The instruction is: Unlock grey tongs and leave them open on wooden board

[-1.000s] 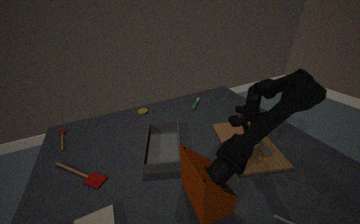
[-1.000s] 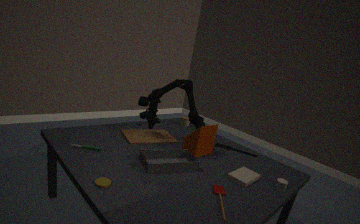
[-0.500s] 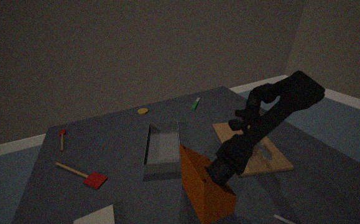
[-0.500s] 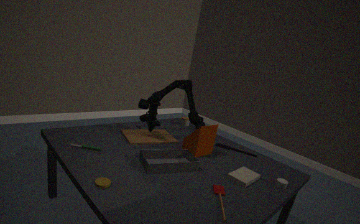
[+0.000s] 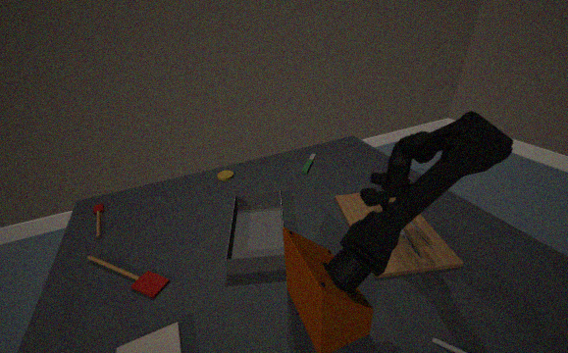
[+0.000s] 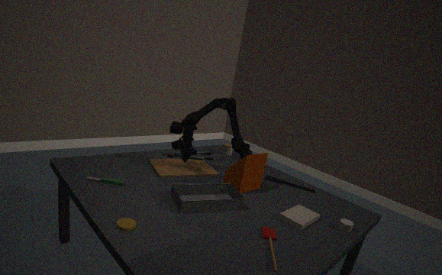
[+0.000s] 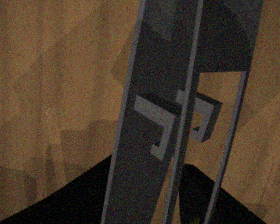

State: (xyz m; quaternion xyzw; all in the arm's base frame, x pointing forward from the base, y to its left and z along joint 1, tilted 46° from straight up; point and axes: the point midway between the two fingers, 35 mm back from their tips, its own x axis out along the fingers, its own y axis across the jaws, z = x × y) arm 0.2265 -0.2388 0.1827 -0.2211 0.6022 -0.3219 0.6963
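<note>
The yellow lock piece lies 40 mm above my gripper tip, 10 mm to the right of it and 10 mm ahead of it. Also, from my gripper tip: white block: 690 mm to the left, 210 mm behind, 30 mm below; grey roasting tin: 400 mm to the left, 120 mm ahead, 20 mm below; wooden board: 40 mm below.
</note>
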